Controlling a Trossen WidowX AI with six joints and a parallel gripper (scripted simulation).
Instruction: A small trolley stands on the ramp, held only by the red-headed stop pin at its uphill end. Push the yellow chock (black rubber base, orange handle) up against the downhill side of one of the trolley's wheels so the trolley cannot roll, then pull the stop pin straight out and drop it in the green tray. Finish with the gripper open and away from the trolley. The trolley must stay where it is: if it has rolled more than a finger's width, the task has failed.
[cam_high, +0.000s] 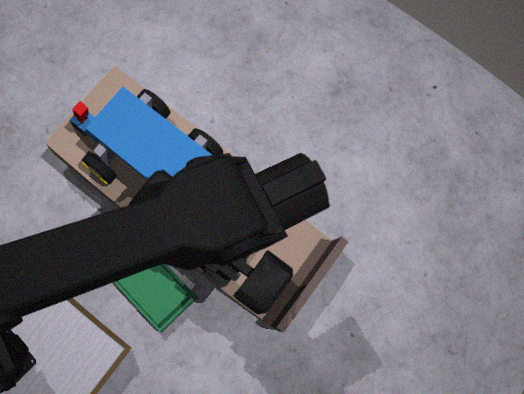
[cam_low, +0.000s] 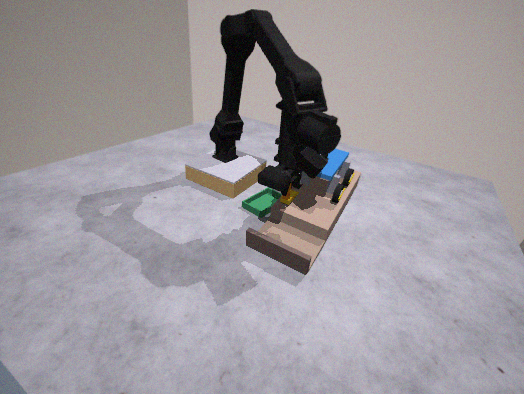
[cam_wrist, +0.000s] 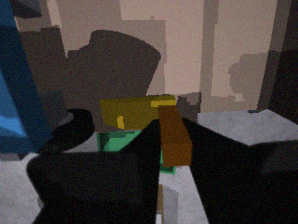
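Now: the red-headed stop pin 24 cm to the left of my gripper tip and 4 cm above it. Also, from my gripper tip: green tray (10 cm below, 8 cm behind, 3 cm to the left); yellow chock (2 cm to the left); blue trolley (14 cm to the left, 3 cm ahead, 2 cm above).
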